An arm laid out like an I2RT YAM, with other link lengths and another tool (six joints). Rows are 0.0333 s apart.
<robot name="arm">
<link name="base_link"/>
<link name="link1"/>
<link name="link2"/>
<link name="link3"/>
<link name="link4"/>
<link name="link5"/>
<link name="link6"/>
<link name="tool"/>
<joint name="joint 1" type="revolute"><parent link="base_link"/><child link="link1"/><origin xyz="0.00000 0.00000 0.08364"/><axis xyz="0 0 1"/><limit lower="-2.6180" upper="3.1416"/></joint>
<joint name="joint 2" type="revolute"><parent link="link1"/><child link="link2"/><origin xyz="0.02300 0.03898 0.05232"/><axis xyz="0 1 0"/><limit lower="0.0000" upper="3.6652"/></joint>
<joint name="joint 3" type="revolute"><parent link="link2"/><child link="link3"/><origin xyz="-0.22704 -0.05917 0.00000"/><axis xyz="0 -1 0"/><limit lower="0.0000" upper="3.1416"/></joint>
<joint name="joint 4" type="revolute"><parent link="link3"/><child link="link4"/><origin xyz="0.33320 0.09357 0.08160"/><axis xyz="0 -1 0"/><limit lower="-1.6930" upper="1.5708"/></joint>
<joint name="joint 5" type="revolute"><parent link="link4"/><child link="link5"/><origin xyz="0.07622 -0.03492 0.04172"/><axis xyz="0 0 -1"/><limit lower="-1.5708" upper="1.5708"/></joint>
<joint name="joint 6" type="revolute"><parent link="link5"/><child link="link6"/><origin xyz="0.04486 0.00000 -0.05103"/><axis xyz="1 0 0"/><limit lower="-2.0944" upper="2.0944"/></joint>
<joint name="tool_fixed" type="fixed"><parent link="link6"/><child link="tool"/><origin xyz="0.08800 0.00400 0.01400" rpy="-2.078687 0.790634 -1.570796"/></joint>
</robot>
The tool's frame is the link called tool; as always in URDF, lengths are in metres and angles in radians.
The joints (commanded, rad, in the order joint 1, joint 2, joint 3, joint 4, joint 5, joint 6), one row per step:
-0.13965 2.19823 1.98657 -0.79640 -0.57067 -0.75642
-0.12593 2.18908 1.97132 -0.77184 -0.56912 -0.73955
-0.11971 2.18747 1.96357 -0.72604 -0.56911 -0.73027
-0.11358 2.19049 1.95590 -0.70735 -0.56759 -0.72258
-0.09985 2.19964 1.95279 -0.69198 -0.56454 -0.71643
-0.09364 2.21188 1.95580 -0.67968 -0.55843 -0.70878
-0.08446 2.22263 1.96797 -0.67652 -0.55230 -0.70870
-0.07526 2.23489 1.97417 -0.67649 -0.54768 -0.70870
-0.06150 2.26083 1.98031 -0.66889 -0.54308 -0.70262
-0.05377 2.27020 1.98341 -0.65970 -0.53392 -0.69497
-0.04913 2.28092 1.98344 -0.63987 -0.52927 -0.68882
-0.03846 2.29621 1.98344 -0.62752 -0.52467 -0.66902
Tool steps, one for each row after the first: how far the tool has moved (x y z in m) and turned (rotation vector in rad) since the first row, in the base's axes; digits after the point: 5 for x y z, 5 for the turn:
0.00087 0.00785 0.00085 0.00509 -0.01012 0.00094
0.00637 0.01086 0.00301 0.00521 -0.04506 0.00079
0.00798 0.01418 -0.00029 0.00729 -0.04919 0.00074
0.00954 0.02200 -0.00556 0.00810 -0.04904 0.00846
0.01212 0.02483 -0.01041 0.00705 -0.04794 0.00586
0.01439 0.02960 -0.01130 0.00190 -0.05199 0.01147
0.01520 0.03470 -0.01602 -0.00112 -0.04566 0.01800
0.01697 0.04252 -0.02808 -0.00044 -0.03031 0.02485
0.01877 0.04615 -0.03183 -0.00402 -0.02905 0.02196
0.02167 0.04834 -0.03636 -0.00507 -0.03502 0.01958
0.02298 0.05429 -0.04441 0.00191 -0.02247 0.01363

